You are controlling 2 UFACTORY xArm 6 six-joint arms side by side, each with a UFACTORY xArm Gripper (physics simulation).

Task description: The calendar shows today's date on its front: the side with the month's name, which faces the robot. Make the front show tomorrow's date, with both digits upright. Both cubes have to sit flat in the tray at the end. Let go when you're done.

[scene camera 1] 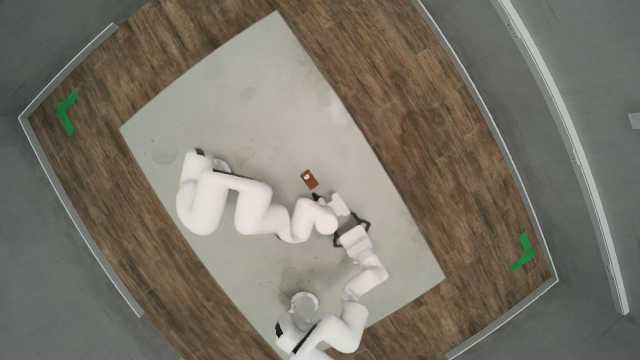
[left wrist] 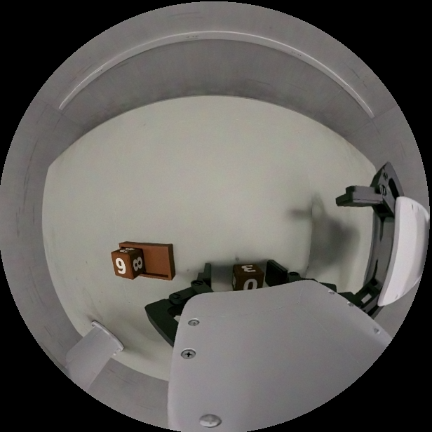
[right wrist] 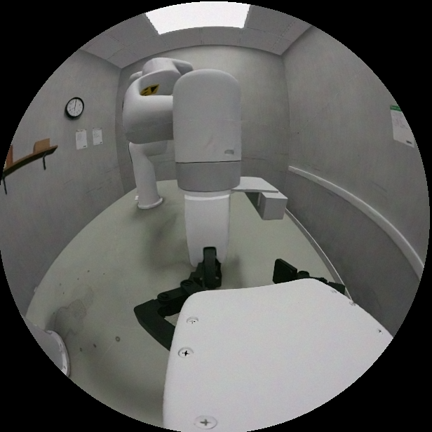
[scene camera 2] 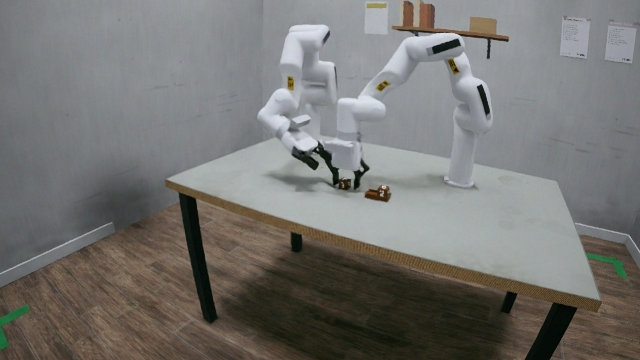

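Pixels of known places: left gripper, fingertip midpoint: (scene camera 2: 345,186); right gripper, fingertip midpoint: (scene camera 1: 341,218) (scene camera 2: 324,163); left arm's base, origin of the base link: (scene camera 2: 458,182); right arm's base, origin of the base link: (scene camera 1: 304,303).
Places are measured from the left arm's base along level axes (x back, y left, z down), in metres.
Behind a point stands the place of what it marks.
Note:
The tray (scene camera 1: 312,183) {y -0.223, x -0.340, z -0.010 m} (scene camera 2: 371,196) {y -0.215, x -0.361, z -0.010 m} (left wrist: 159,260) lies on the table. A brown cube (scene camera 1: 306,176) {y -0.184, x -0.335, z -0.042 m} (scene camera 2: 383,192) {y -0.179, x -0.349, z -0.030 m} (left wrist: 127,264) sits at one end of it, with 6 or 9, 8 and 2 on the faces seen in the left wrist view. A second, darker cube (scene camera 2: 344,184) {y -0.327, x -0.347, z -0.020 m} (left wrist: 248,276) stands on the table beside the tray, showing 3 and 0 in the left wrist view. My left gripper (scene camera 2: 346,185) {y -0.327, x -0.338, z -0.011 m} (left wrist: 239,272) is open, its fingers low on both sides of the second cube and apart from it. My right gripper (right wrist: 240,272) is open and empty, raised above the table close to the left gripper.
The table (scene camera 1: 250,115) {y 0.146, x -0.244, z 0.000 m} (scene camera 2: 450,220) {y 0.059, x -0.354, z 0.000 m} carries both arm bases. The right gripper's fingers and housing stand close beside the left gripper, at the right edge of the left wrist view. A wall shelf (scene camera 2: 450,33) hangs behind the arms.

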